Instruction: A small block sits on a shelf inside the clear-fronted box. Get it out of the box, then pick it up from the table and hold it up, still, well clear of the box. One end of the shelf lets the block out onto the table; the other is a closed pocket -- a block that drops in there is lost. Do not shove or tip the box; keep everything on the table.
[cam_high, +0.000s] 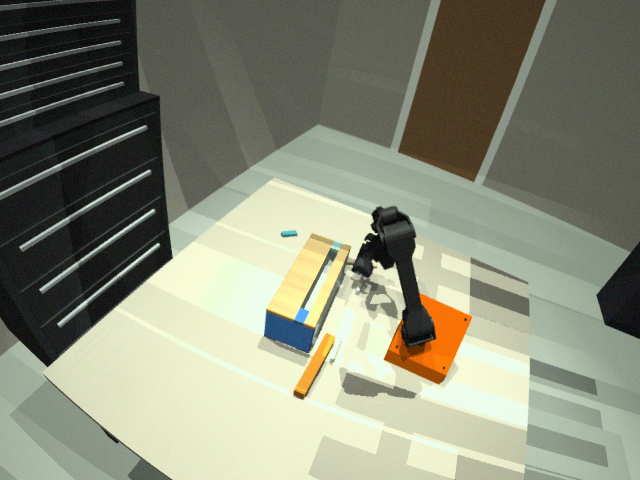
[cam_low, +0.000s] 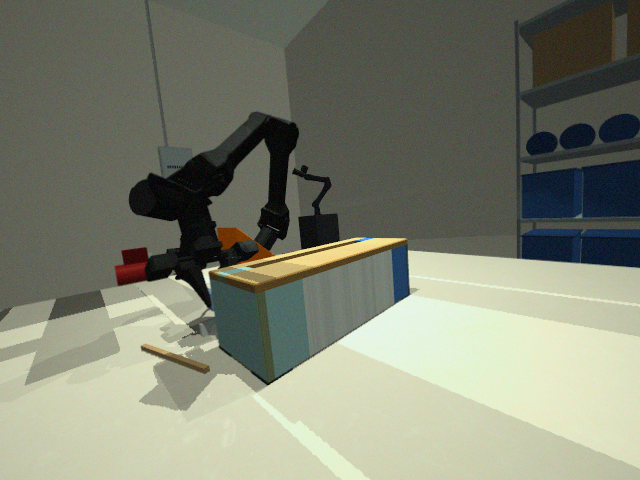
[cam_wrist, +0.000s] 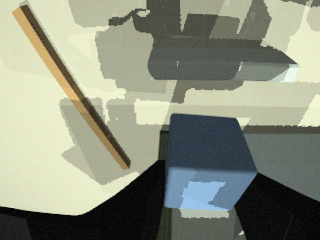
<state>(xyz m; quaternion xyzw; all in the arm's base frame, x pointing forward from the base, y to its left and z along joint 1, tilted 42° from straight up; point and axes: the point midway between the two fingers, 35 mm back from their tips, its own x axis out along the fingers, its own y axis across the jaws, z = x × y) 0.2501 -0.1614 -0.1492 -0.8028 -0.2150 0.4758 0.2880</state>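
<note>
Now: gripper tip 90 mm to the left of the thin wooden stick, 60 mm above it and 10 mm short of it. Round my gripper tip: teal piece 300 mm ahead, 100 mm to the right, 60 mm below; then long box 170 mm to the left, 50 mm ahead; then blue block 10 mm behind, 10 mm above.
</note>
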